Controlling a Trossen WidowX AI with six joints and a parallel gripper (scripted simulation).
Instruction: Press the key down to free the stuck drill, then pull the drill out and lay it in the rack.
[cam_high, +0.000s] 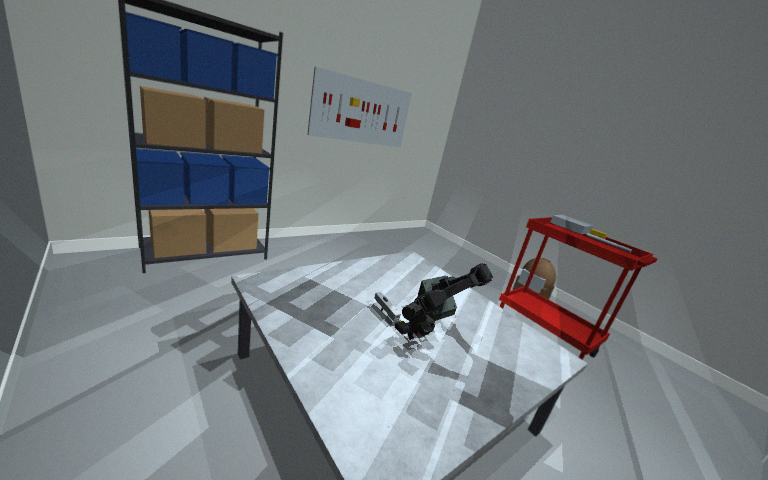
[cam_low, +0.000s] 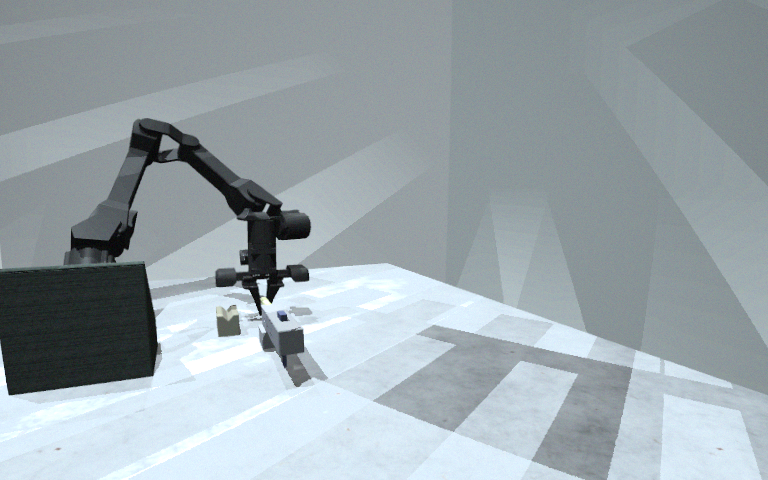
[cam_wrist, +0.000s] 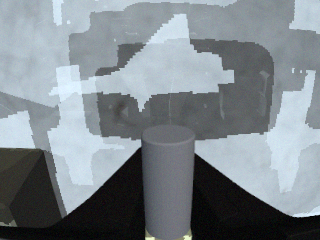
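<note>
Right now the rack is 70 mm behind my gripper tip, 40 mm to the right of it and 10 mm above it. Round my gripper tip: grey holder block: 200 mm to the right, 40 mm above, 10 mm ahead.
</note>
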